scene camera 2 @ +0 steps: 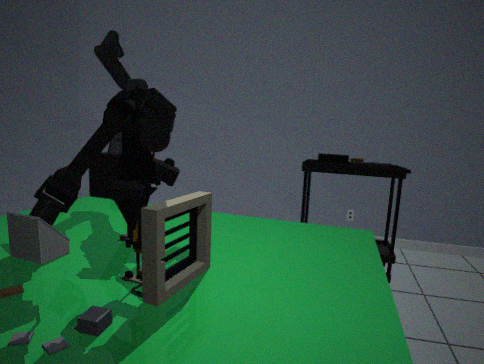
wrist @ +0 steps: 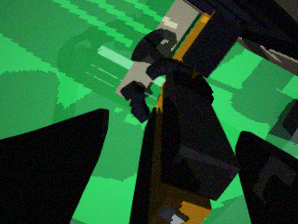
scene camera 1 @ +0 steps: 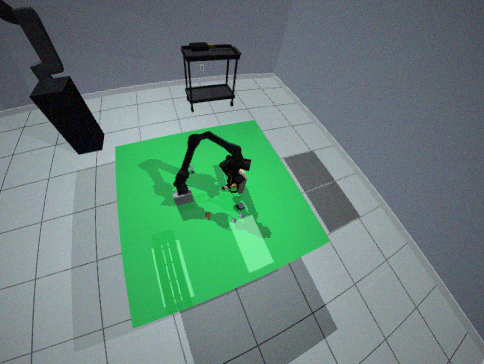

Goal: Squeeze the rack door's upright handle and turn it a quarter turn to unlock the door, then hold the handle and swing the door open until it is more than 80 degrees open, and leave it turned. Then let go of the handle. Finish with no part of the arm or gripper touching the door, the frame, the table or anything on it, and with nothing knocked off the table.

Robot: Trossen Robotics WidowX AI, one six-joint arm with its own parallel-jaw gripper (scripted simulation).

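Gripper (scene camera 2: pixel 137 225), also visible to me in the wrist view (wrist: pixel 174 130): open, my gripper holds nothing. A rack (wrist: pixel 173 27) is visible too.
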